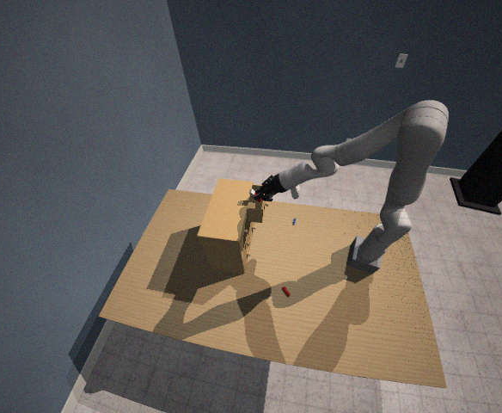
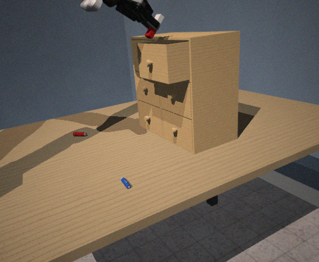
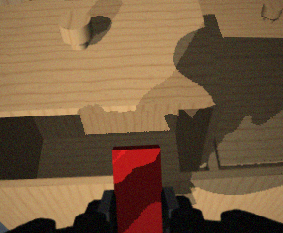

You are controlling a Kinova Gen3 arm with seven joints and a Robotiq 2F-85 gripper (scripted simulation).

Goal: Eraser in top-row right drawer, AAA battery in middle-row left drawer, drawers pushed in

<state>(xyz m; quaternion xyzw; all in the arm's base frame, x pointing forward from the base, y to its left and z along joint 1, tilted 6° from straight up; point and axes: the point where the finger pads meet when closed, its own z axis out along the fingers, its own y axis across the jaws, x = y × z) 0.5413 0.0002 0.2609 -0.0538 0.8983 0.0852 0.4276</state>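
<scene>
The white eraser is 1 cm ahead of my hand. Round my hand: AAA battery: 35 cm below, 17 cm to the right, 16 cm behind; dark red battery: 35 cm below, 24 cm to the left, 21 cm behind.
</scene>
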